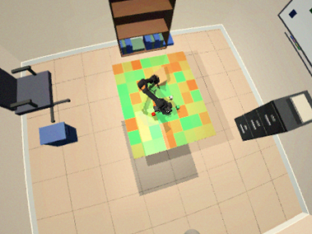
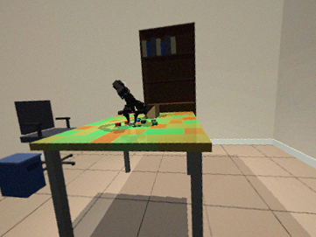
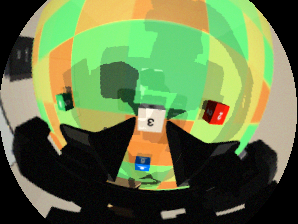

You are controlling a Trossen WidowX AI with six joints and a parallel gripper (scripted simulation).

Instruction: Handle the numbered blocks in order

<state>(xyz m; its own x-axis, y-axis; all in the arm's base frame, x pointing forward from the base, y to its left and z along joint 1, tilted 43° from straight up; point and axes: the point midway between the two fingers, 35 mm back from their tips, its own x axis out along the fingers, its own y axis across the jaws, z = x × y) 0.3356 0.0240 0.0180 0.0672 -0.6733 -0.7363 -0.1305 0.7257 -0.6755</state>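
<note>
My gripper tip is 1 cm short of the white block. The rest, counted from my gripper tip: black block (7 cm behind, 6 cm to the left); then red block (10 cm to the right, 4 cm ahead); then orange block (7 cm to the right, 4 cm behind).
</note>
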